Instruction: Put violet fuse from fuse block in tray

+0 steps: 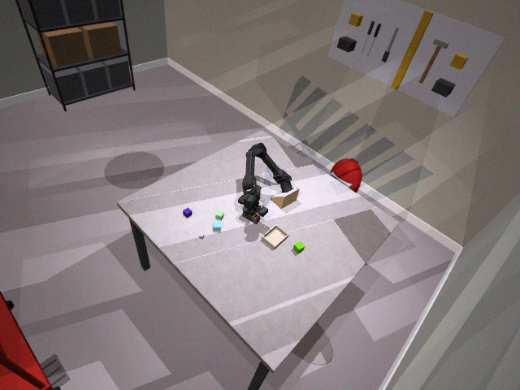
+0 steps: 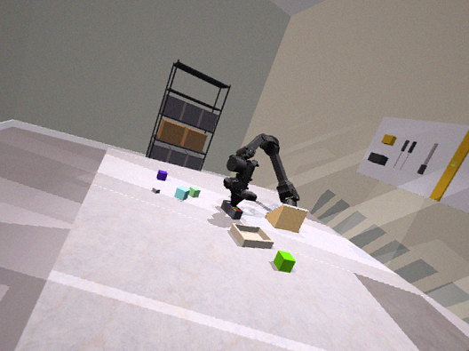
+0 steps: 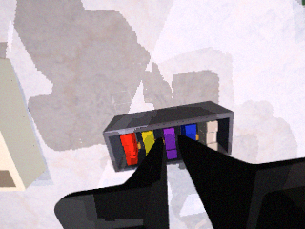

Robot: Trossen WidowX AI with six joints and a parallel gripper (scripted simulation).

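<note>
Now: the violet fuse 1 cm below my gripper tip. From my gripper tip the other things lie so: white fuse (3 cm to the right, 1 cm below, 1 cm ahead); blue fuse (2 cm to the right, 1 cm below); yellow fuse (2 cm to the left, 1 cm below, 1 cm behind).
</note>
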